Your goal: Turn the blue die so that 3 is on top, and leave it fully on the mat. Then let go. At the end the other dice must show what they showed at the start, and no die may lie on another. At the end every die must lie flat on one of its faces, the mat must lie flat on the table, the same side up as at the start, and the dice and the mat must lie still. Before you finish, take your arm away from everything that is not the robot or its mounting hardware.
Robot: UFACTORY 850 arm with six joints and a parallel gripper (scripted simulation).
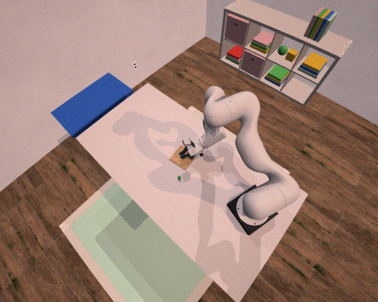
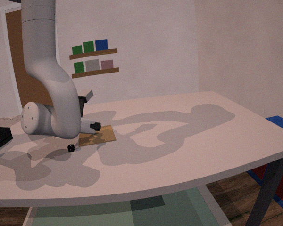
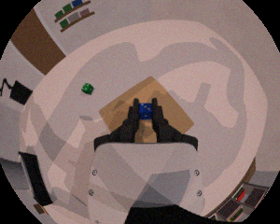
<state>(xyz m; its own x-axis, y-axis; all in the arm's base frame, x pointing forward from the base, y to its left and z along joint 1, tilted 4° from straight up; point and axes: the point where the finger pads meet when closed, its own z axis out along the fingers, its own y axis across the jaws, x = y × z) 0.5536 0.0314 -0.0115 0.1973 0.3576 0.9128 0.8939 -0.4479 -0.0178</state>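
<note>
Now: the tan mat 40 mm below my hand. Also, from my hand: blue die 10 mm to the left, 10 mm below; green die 130 mm to the left, 90 mm behind, 30 mm below; black die 100 mm to the right, 80 mm behind, 30 mm below.
</note>
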